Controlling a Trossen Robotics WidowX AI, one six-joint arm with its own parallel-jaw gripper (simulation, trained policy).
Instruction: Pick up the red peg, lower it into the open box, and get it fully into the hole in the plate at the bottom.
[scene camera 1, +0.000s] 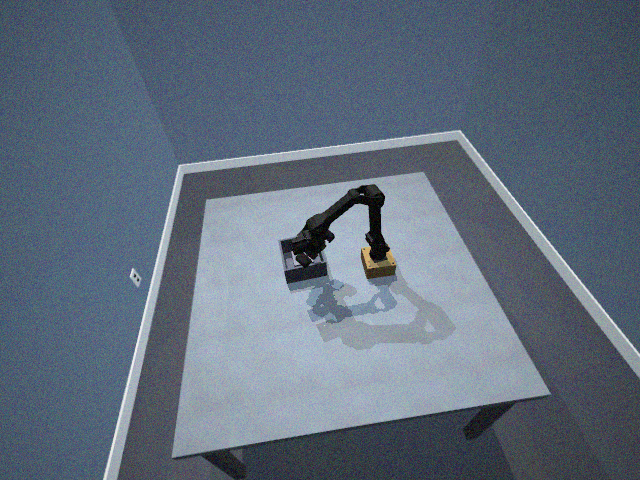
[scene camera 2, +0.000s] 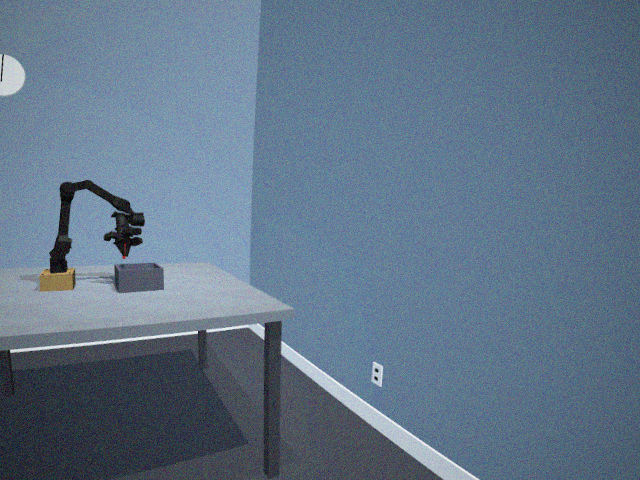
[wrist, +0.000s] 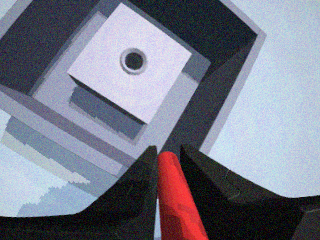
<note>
I see my gripper (wrist: 168, 152) and a pale square plate (wrist: 123, 41).
Scene camera 2 misses the pale square plate, which is hidden by a grey box.
</note>
